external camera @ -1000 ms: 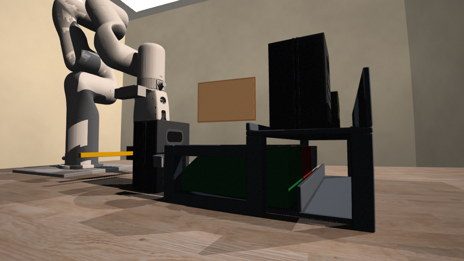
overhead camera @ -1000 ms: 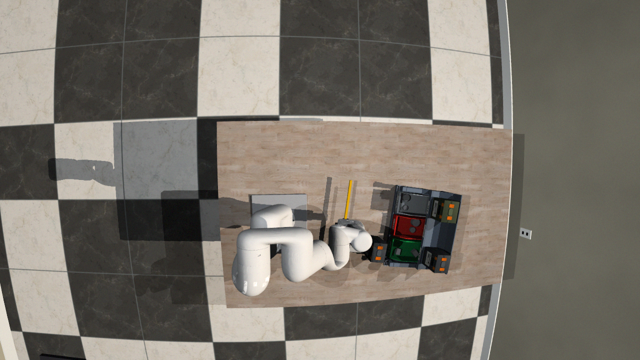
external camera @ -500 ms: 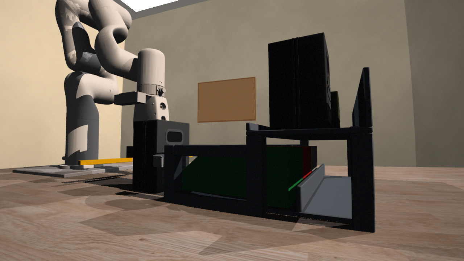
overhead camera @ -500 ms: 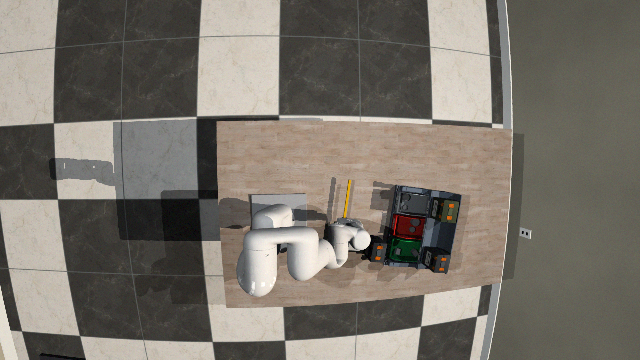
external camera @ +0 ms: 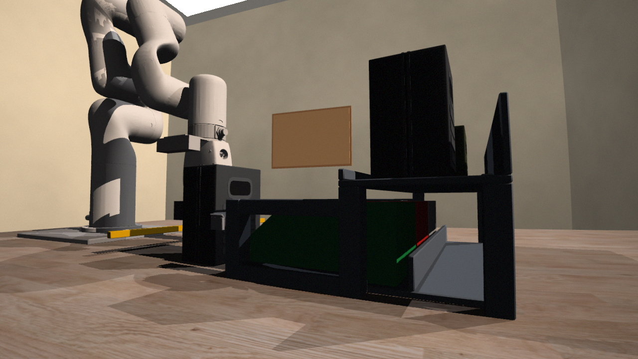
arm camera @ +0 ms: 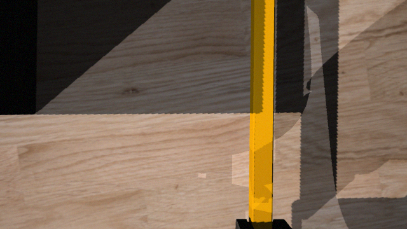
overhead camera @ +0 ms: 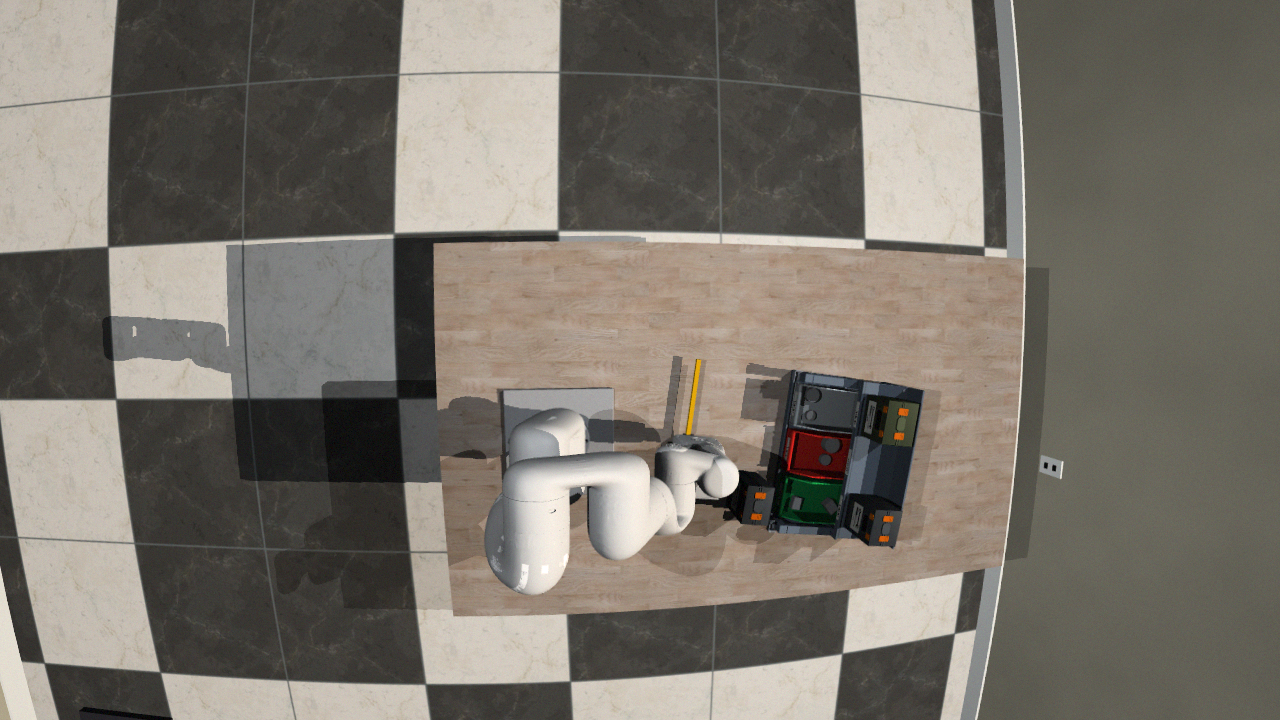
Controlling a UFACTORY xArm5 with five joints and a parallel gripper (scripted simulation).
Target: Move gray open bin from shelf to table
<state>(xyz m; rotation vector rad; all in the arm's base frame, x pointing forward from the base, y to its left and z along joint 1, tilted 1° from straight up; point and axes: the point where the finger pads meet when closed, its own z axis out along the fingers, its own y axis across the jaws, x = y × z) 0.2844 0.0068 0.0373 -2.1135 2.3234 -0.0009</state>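
My hand is 34 cm short of the gray open bin, 8 cm to the right of it and 1 cm above it. The rest, counted from my hand: red bin (33 cm ahead, 3 cm to the right, 1 cm below); then dark box (15 cm ahead, 13 cm to the right, 2 cm above); then yellow bar (2 cm below).
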